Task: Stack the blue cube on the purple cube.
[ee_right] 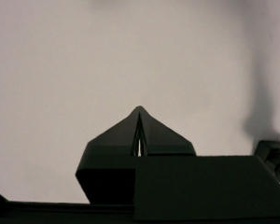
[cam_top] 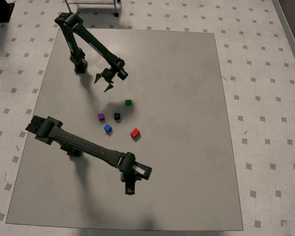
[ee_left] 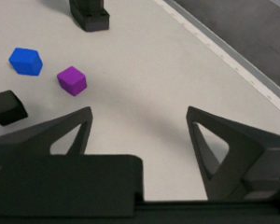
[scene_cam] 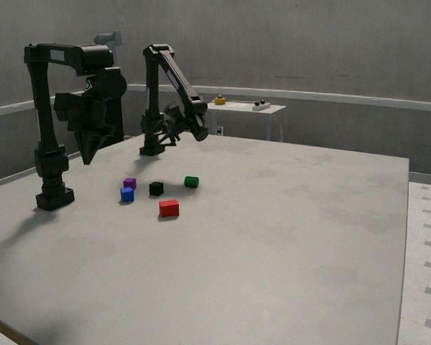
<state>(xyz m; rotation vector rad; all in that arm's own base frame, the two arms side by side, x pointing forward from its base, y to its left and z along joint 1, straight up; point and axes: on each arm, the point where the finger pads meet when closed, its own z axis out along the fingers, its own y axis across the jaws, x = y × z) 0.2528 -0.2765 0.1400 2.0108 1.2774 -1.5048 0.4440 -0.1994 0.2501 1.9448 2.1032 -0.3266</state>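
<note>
The blue cube lies 17 cm behind my right hand, 39 cm to the left of it and 26 cm below it. Round my right hand: black cube (10 cm behind, 48 cm to the left, 26 cm below); red block (3 cm ahead, 34 cm to the left, 26 cm below); purple cube (22 cm behind, 48 cm to the left, 26 cm below).
</note>
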